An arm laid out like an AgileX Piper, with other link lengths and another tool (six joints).
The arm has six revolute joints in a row. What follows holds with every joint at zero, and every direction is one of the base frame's. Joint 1 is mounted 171 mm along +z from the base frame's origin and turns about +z. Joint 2 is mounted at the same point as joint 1 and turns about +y. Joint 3 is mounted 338.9 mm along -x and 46.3 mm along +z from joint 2 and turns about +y. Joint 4 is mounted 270.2 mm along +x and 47.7 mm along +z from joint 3 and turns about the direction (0.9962, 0, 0.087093). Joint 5 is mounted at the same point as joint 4 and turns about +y. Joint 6 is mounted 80.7 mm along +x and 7.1 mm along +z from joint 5 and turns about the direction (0.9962, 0, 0.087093). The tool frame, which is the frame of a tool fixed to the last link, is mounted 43.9 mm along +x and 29 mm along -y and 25.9 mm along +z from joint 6; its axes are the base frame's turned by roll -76.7, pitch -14.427 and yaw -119.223 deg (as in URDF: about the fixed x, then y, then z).
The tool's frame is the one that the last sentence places.
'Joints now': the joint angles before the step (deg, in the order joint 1, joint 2, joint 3, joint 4, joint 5, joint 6). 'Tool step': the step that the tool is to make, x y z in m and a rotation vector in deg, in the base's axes. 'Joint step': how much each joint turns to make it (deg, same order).
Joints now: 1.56, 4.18, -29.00, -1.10, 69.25, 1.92
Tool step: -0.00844, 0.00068, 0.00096, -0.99, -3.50, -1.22
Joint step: -2.11, -3.01, 0.12, 0.08, -0.63, -1.37
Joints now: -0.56, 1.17, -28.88, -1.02, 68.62, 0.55
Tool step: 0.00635, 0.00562, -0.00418, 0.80, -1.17, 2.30
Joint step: -0.11, -0.11, 1.54, 2.65, -2.59, -1.76
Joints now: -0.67, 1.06, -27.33, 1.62, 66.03, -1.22
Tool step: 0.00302, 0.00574, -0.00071, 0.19, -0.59, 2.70
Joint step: 0.00, 0.00, 0.48, 2.59, -0.95, -2.49
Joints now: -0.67, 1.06, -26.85, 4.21, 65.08, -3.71
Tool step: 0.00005, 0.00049, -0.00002, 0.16, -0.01, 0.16
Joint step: 0.00, 0.00, -0.01, 0.25, 0.00, -0.07
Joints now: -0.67, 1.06, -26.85, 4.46, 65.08, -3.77
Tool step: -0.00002, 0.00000, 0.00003, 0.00, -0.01, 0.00
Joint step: 0.00, 0.00, 0.00, 0.00, 0.00, 0.00
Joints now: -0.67, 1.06, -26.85, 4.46, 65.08, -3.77
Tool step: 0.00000, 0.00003, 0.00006, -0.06, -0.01, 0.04
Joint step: 0.00, 0.00, -0.01, 0.00, 0.00, -0.07
